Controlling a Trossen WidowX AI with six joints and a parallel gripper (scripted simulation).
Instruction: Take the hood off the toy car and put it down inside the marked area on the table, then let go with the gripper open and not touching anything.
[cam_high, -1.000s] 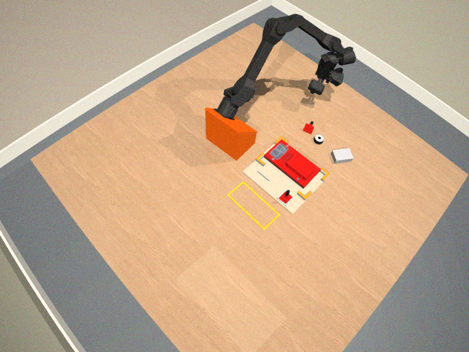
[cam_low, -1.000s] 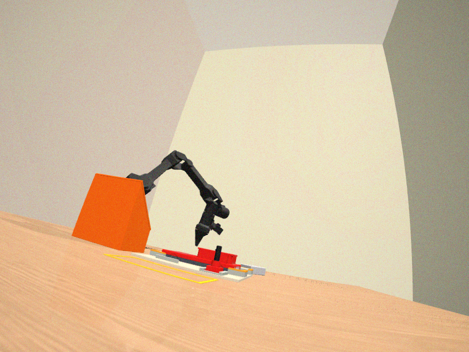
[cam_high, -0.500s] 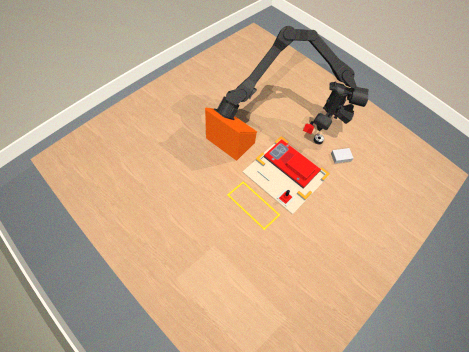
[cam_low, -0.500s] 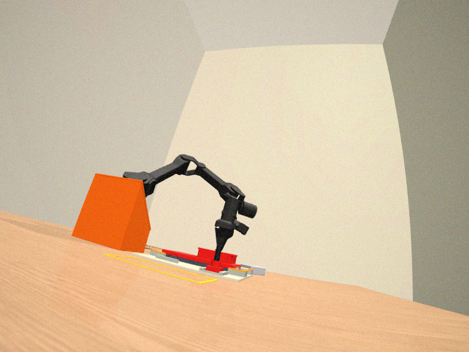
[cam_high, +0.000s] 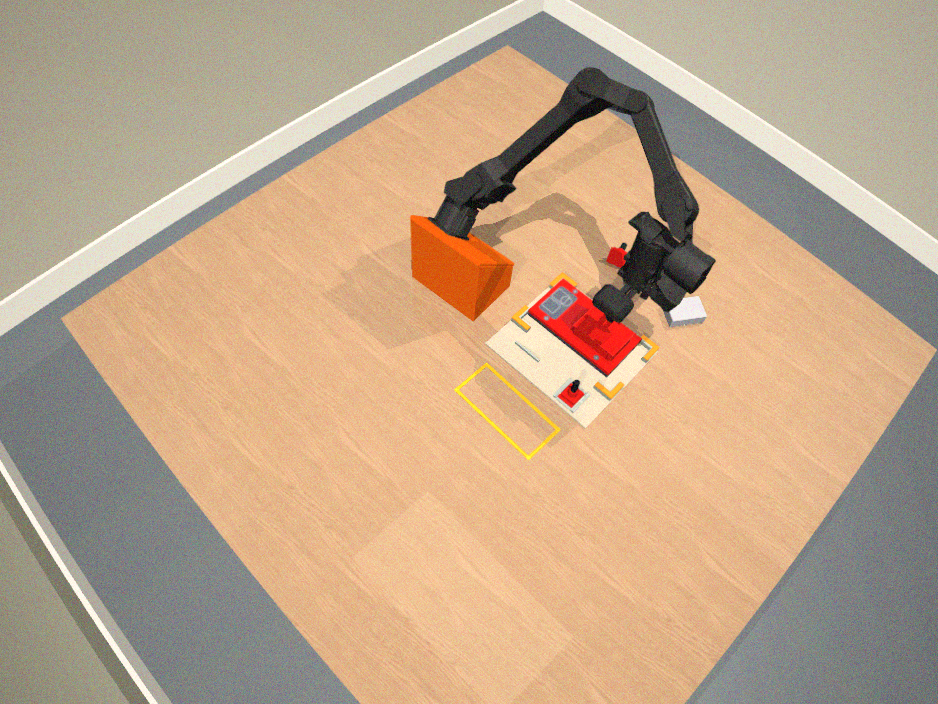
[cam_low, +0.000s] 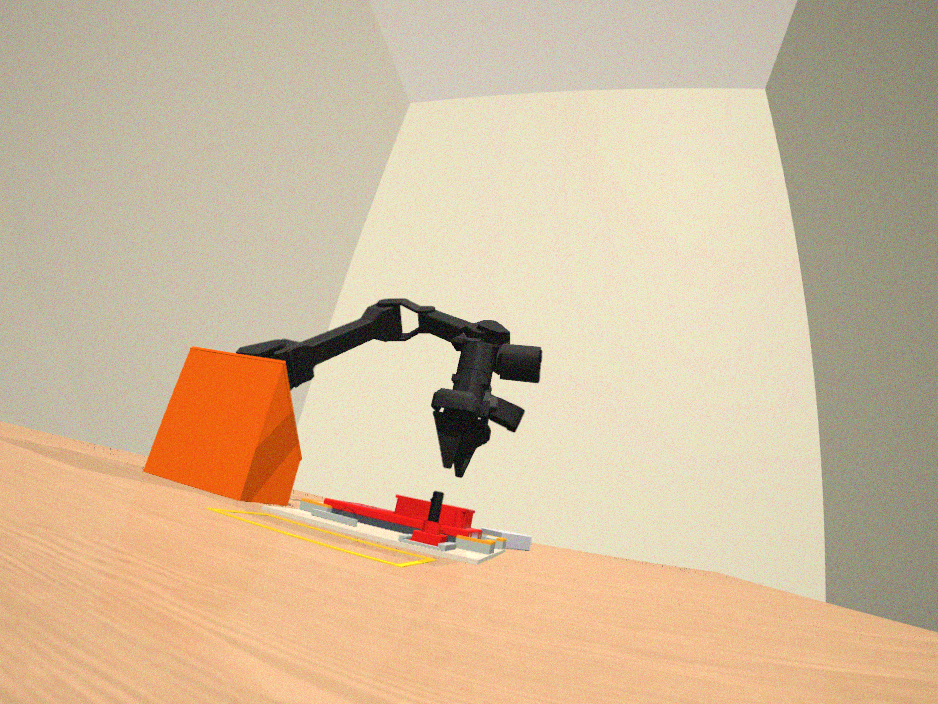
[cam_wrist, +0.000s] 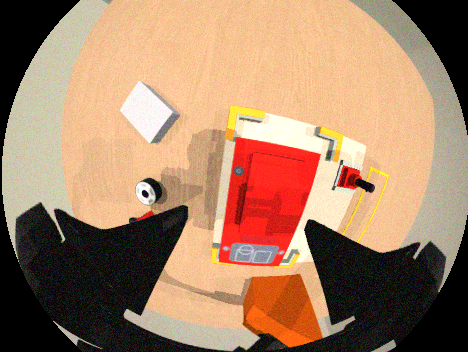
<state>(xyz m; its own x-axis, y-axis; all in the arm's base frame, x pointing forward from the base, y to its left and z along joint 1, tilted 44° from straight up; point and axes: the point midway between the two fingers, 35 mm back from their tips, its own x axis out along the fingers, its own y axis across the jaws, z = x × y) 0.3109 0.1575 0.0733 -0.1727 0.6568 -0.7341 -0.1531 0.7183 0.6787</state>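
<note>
Now: the red hood 6 cm below my gripper tip and 4 cm to the right of it. From my gripper tip the other things lie so: black-and-white wheel (14 cm to the left, 9 cm below, 6 cm behind); beige base plate (9 cm below, 7 cm to the right, 2 cm behind).
</note>
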